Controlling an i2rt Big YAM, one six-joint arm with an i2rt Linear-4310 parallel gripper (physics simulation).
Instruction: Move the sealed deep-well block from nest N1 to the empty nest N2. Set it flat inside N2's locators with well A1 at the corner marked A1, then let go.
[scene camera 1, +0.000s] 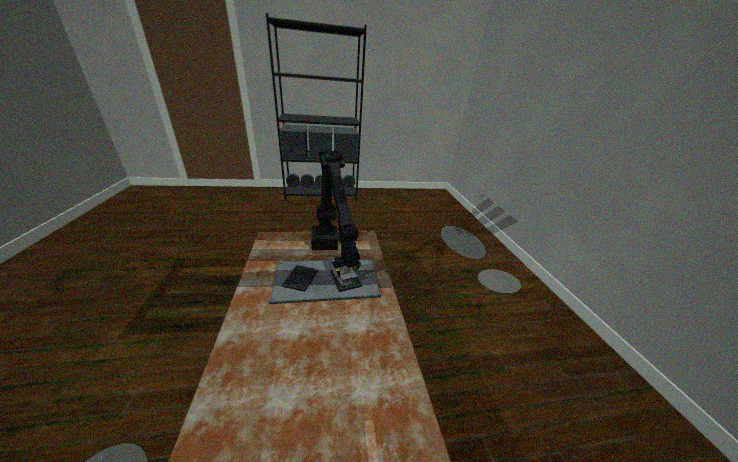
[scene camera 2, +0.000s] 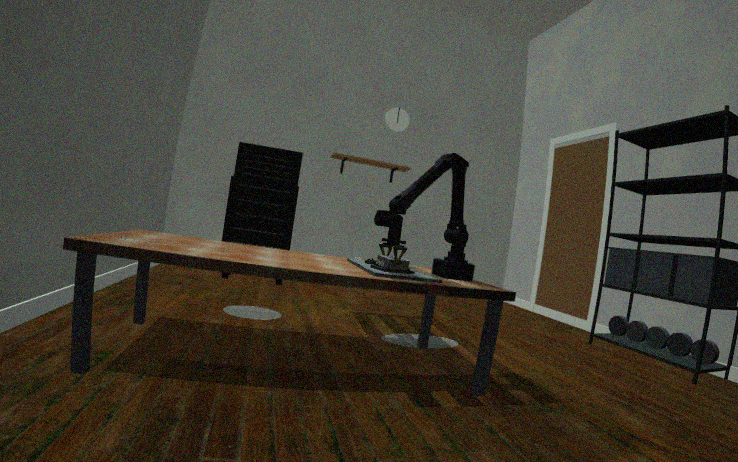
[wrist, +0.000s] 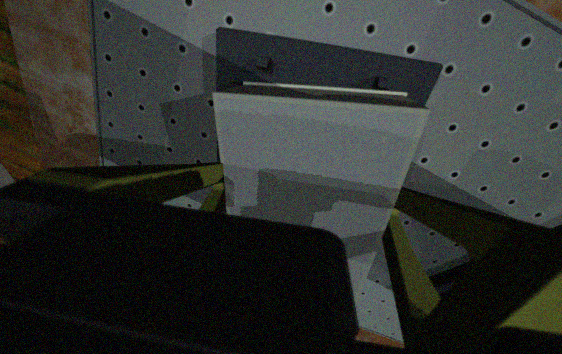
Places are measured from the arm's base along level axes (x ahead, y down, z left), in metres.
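Pixels of known places: gripper, fingertip midpoint: (scene camera 1: 346, 274) (scene camera 2: 390, 261) (wrist: 304, 182); arm's base at its link origin: (scene camera 1: 325, 231) (scene camera 2: 455, 261).
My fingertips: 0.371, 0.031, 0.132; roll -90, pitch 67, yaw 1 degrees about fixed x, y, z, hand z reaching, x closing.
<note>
For each thing: its top centre in the pictures, then the offset to it from my fingertips, as dx, dy, dz. Level surfaces: height alone.
- pale sealed block at its top centre: (wrist: 301, 231) (scene camera 2: 394, 256) (scene camera 1: 344, 269) -0.013, -0.023, -0.007
- right-hand dark nest at its top centre: (wrist: 297, 184) (scene camera 2: 393, 265) (scene camera 1: 345, 275) -0.013, +0.017, -0.002
- grey perforated board at its top centre: (wrist: 396, 233) (scene camera 2: 389, 267) (scene camera 1: 326, 277) -0.022, +0.038, -0.101
- orange-and-white table at its surface level: dy +0.052
The pale sealed block (scene camera 1: 348, 276) (scene camera 2: 393, 263) (wrist: 320, 135) is between the fingers of my gripper (scene camera 1: 346, 266) (scene camera 2: 393, 253) (wrist: 304, 182), which is shut on it. The block is low over the right-hand dark nest (scene camera 1: 351, 287) (wrist: 325, 50) in scene camera 1. It looks close to level; whether it touches the nest floor is hidden. In the wrist view, the nest's far part with two small dark locators shows beyond the block. The other dark nest (scene camera 1: 299, 277) lies to the left and holds no block. Nest labels and the A1 marks cannot be read.
Both nests sit on a grey perforated board (scene camera 1: 326, 297) (scene camera 2: 359, 264) (wrist: 500, 100) on the orange-and-white table (scene camera 1: 315, 370) (scene camera 2: 217, 249). The arm's base (scene camera 1: 324, 238) (scene camera 2: 453, 269) stands behind the board. A dark shelf rack (scene camera 1: 318, 118) stands against the far wall.
</note>
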